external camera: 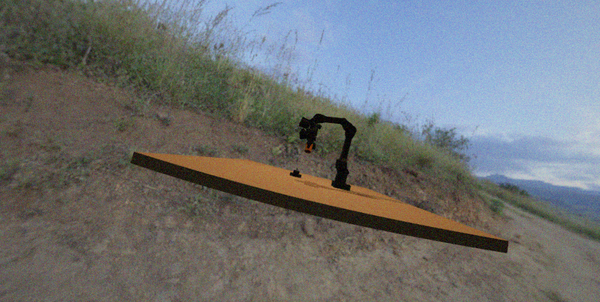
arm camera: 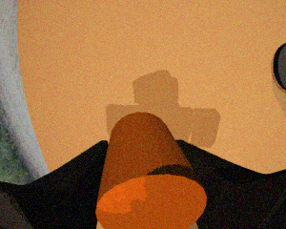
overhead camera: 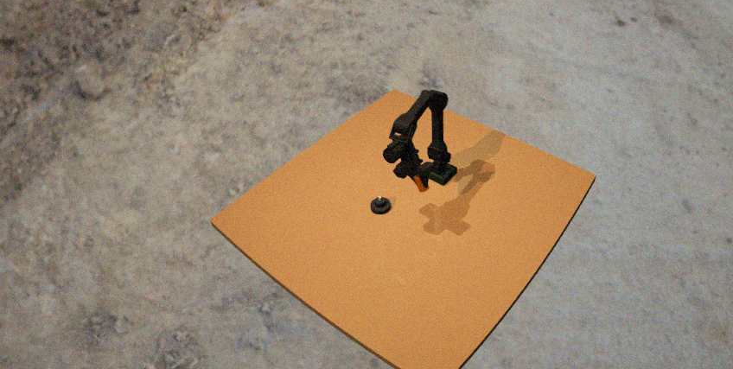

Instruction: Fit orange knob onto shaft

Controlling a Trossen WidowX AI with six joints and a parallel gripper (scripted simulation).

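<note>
Right now my gripper tip is 10 mm to the left of the orange knob and 30 mm below it. Round my gripper tip: round pedestal: 20 mm ahead, 200 mm to the right, 160 mm below.
</note>
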